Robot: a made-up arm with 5 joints.
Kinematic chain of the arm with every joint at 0, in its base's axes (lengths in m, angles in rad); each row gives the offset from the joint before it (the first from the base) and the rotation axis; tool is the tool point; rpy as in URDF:
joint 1: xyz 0.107 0 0.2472 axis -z
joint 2: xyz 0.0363 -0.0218 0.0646 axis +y
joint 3: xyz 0.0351 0 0.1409 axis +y
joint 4: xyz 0.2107 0 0.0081 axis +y
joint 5: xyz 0.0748 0.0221 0 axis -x
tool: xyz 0 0 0 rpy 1.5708 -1.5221 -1.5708
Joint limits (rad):
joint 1: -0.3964..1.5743
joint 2: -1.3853..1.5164
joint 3: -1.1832..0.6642
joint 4: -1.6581..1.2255
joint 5: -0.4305..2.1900
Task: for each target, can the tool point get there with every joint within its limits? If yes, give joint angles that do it. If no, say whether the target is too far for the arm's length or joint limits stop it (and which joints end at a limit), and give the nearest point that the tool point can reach.
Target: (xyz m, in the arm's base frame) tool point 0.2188 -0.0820 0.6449
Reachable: yes | joints 0.6348 -0.8710 0.0585 -0.0529 1.3256
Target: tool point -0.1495 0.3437 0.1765
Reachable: no: joint limits stop it (at a limit: joint 2, joint 3, joint 4) | nearest point -0.0796 0.2501 0.4136 | short by 0.264 m
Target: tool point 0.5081 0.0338 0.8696
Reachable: no: too far | nearest point 0.3785 0.0229 0.6716 | short by 0.237 m
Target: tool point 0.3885 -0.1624 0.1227
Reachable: yes | joints 0.5242 1.1039 0.1346 -0.9032 0.2268
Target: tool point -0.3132 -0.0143 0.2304
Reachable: no: joint limits stop it (at a limit: joint 2, joint 3) | nearest point -0.2072 -0.0107 0.4149 | short by 0.213 m
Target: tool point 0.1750 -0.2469 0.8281
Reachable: no: too far | nearest point 0.1614 -0.1975 0.7078 | short by 0.131 m
